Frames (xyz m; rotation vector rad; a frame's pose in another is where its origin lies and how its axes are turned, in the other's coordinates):
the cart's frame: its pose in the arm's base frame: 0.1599 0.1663 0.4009 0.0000 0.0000 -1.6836
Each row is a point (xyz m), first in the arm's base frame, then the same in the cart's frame.
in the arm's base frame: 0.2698 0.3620 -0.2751
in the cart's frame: -0.2068 0.0872 -0.6760
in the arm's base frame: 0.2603 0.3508 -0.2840
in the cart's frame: -0.1946 0.0790 -0.6849
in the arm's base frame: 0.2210 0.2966 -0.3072
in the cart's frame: -0.1363 0.0460 -0.7081
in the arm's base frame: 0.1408 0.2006 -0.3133
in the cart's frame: -0.0319 -0.0228 -0.7142
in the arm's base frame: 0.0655 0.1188 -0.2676
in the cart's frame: 0.0578 -0.0885 -0.6685
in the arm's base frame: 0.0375 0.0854 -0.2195
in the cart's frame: 0.0942 -0.1125 -0.6204
